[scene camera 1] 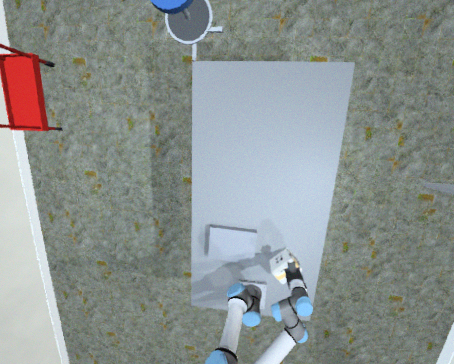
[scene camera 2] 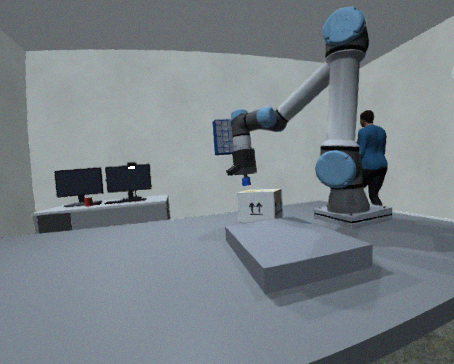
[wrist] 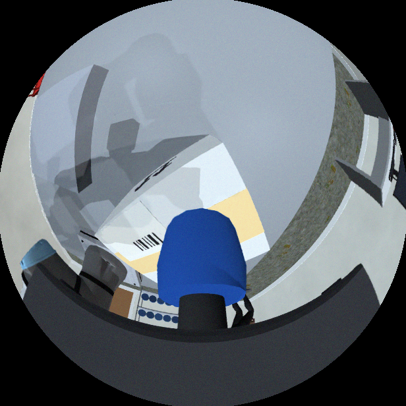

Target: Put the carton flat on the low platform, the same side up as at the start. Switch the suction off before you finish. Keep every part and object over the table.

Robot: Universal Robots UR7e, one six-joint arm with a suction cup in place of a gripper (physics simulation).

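Frame: origin at the arm's base, x ahead, y left, z up, level; millimetres.
Seen in the pictures: end effector, tool point: [scene camera 2: 246,185]; arm's base, origin of the base link: [scene camera 1: 251,293] [scene camera 2: 347,209].
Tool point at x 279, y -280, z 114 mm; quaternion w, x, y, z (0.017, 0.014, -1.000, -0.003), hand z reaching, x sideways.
Note:
Pixels of each thing's top centre, then the offset from my tool point to it. Level surfaces: height alone.
- white carton, middle of its top: [scene camera 2: 259,190] [scene camera 1: 286,271] 49 mm back, 23 mm left, 29 mm down
- grey low platform, middle of its top: [scene camera 2: 283,233] [scene camera 1: 231,246] 118 mm ahead, 362 mm left, 108 mm down
- grey table, its level: 156 mm down
The white carton [scene camera 1: 281,262] [scene camera 2: 257,206] [wrist: 220,167] has yellow tape on top and stands upright on the table beside the low platform; its two printed arrows point up in scene camera 2. The grey low platform [scene camera 1: 232,242] [scene camera 2: 300,242] [wrist: 57,115] has a bare top, partly shadowed. My gripper, a blue suction cup [scene camera 2: 246,181] [wrist: 202,255], points down and hangs a little above the carton's top with a small gap, holding nothing. In scene camera 1 the cup is hidden under the wrist.
The grey table [scene camera 1: 265,150] [scene camera 2: 125,280] carries the arm's base [scene camera 2: 352,215] close to the carton and platform. A desk with two monitors [scene camera 2: 78,182] and a person in blue [scene camera 2: 372,147] are in the background. A red cart-like object [scene camera 1: 24,92] stands off the table.

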